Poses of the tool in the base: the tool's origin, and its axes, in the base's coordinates. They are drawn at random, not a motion.
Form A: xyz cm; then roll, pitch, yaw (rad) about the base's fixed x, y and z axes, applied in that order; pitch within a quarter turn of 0, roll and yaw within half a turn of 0.
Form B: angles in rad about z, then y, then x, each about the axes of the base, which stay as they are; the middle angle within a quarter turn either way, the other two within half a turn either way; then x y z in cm. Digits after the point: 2 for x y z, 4 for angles.
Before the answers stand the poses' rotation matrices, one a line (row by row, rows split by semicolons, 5 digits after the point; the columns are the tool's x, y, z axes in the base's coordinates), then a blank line. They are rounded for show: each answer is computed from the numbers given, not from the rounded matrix.
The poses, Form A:
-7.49 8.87 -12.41 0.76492 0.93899 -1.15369
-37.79 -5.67 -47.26 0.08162 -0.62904 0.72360
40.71 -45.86 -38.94 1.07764 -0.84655 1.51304
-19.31 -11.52 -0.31 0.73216 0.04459 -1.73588
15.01 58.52 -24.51 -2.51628 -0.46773 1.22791
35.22 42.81 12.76 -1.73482 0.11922 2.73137
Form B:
0.23926 0.88597 -0.39726; -0.53997 -0.21863 -0.81280; -0.80696 0.40898 0.42608
0.60598 -0.69583 -0.38549; 0.53536 0.71517 -0.44935; 0.58837 0.06592 0.80590
0.03825 -0.51070 0.85891; 0.66147 -0.63132 -0.40484; 0.74900 0.58362 0.31367
-0.16417 0.72872 -0.66484; -0.98542 -0.15161 0.07715; -0.04458 0.66781 0.74299
0.30010 0.85231 -0.42838; 0.84063 -0.02404 0.54107; 0.45086 -0.52248 -0.72370
-0.91052 0.17273 -0.37565; 0.39598 0.10294 -0.91247; -0.11894 -0.97958 -0.16213

-1.3070 -0.4085 1.0880 -7.49 8.87 -12.41
0.8543 -0.3957 0.5086 -37.79 -5.67 -47.26
1.4960 1.0331 0.9116 40.71 -45.86 -38.94
-1.7924 -0.7273 -0.1035 -19.31 -11.52 -0.31
-1.2323 -0.4427 -2.4996 15.01 58.52 -24.51
-2.9541 -0.3851 1.7466 35.22 42.81 12.76

